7 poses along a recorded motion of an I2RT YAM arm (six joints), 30 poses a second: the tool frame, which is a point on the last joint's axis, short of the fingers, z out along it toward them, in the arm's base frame.
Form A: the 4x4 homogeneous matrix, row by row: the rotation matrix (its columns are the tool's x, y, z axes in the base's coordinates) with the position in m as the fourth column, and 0 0 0 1 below. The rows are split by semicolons.
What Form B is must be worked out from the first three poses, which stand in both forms.
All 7 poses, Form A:
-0.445, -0.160, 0.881, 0.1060; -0.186, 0.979, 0.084, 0.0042; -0.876, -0.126, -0.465, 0.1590; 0, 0, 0, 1
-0.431, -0.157, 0.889, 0.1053; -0.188, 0.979, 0.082, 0.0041; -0.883, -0.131, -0.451, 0.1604; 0, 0, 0, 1
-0.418, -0.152, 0.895, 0.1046; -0.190, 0.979, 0.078, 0.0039; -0.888, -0.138, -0.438, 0.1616; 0, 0, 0, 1
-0.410, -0.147, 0.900, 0.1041; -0.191, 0.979, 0.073, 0.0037; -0.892, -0.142, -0.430, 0.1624; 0, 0, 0, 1
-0.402, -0.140, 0.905, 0.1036; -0.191, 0.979, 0.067, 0.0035; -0.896, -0.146, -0.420, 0.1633; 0, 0, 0, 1
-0.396, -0.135, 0.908, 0.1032; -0.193, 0.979, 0.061, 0.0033; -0.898, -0.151, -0.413, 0.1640; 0, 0, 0, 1
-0.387, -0.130, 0.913, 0.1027; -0.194, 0.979, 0.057, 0.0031; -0.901, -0.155, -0.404, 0.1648; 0, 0, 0, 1
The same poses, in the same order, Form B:
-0.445, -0.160, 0.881, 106.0; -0.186, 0.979, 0.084, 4.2; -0.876, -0.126, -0.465, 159.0; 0, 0, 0, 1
-0.431, -0.157, 0.889, 105.3; -0.188, 0.979, 0.082, 4.1; -0.883, -0.131, -0.451, 160.4; 0, 0, 0, 1
-0.418, -0.152, 0.895, 104.6; -0.190, 0.979, 0.078, 3.9; -0.888, -0.138, -0.438, 161.6; 0, 0, 0, 1
-0.410, -0.147, 0.900, 104.1; -0.191, 0.979, 0.073, 3.7; -0.892, -0.142, -0.430, 162.4; 0, 0, 0, 1
-0.402, -0.140, 0.905, 103.6; -0.191, 0.979, 0.067, 3.5; -0.896, -0.146, -0.420, 163.3; 0, 0, 0, 1
-0.396, -0.135, 0.908, 103.2; -0.193, 0.979, 0.061, 3.3; -0.898, -0.151, -0.413, 164.0; 0, 0, 0, 1
-0.387, -0.130, 0.913, 102.7; -0.194, 0.979, 0.057, 3.1; -0.901, -0.155, -0.404, 164.8; 0, 0, 0, 1

